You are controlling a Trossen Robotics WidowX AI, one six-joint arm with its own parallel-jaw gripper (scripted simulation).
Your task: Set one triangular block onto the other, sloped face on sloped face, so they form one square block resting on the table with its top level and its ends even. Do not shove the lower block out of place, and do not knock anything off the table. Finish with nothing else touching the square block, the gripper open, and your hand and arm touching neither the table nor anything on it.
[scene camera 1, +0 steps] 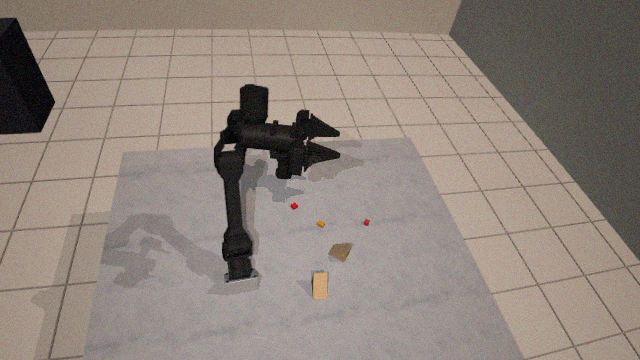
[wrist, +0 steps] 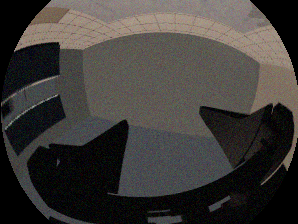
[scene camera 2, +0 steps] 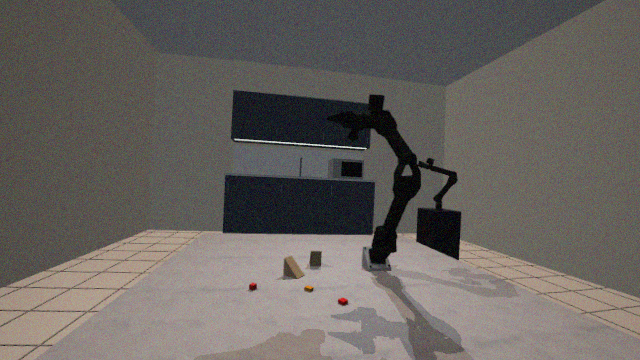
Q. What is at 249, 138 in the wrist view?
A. My gripper.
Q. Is my gripper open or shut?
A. Open.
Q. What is my gripper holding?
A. Nothing.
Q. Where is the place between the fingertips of my gripper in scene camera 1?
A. At 339, 144
